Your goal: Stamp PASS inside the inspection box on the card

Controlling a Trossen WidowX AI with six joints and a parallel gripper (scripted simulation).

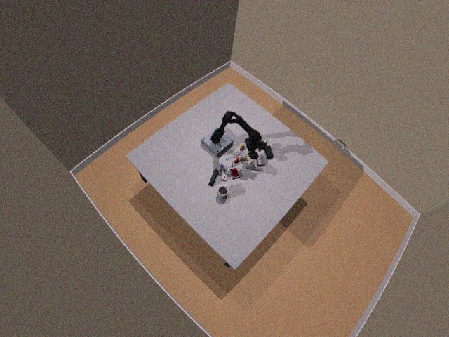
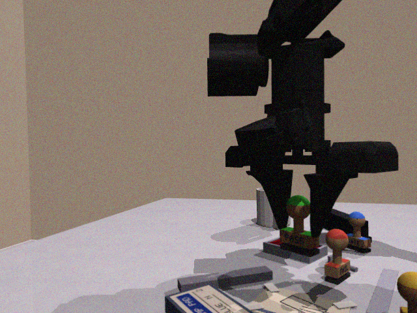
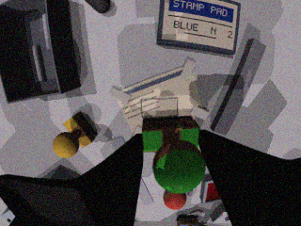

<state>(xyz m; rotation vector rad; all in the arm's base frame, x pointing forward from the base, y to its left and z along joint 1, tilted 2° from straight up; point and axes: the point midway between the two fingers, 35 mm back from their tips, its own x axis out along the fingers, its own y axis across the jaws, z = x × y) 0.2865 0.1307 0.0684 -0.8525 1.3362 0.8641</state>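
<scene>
The card lies 90 mm below my gripper tip. From my gripper tip the other things lie so: green-knobbed stamp: right at my gripper tip; yellow-knobbed stamp: 110 mm behind, 70 mm below, 30 mm to the left; red-knobbed stamp: 100 mm to the right, 60 mm below, 40 mm behind.
</scene>
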